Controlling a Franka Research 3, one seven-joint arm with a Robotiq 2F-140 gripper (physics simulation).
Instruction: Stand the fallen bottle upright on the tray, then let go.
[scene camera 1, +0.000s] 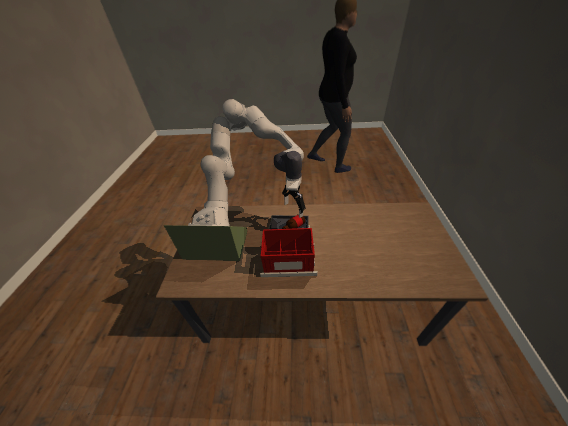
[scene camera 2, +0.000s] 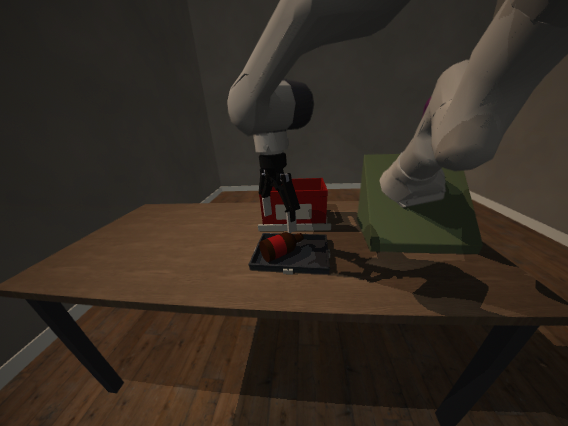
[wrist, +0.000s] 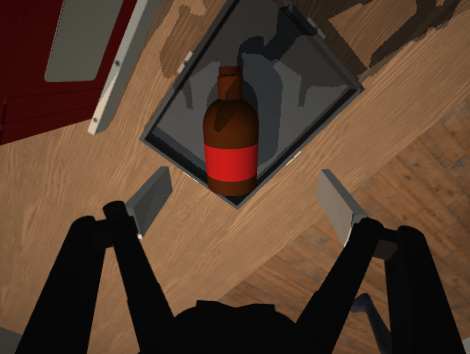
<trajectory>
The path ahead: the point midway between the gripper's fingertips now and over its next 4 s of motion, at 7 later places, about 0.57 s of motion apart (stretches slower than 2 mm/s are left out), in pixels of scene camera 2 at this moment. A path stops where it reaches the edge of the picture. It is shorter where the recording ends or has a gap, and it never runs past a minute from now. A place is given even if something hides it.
My gripper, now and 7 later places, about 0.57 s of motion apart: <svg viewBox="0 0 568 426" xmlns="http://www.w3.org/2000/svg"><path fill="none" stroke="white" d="M279 222L277 223L281 234L283 242L282 243L282 245L282 246L281 244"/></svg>
</trajectory>
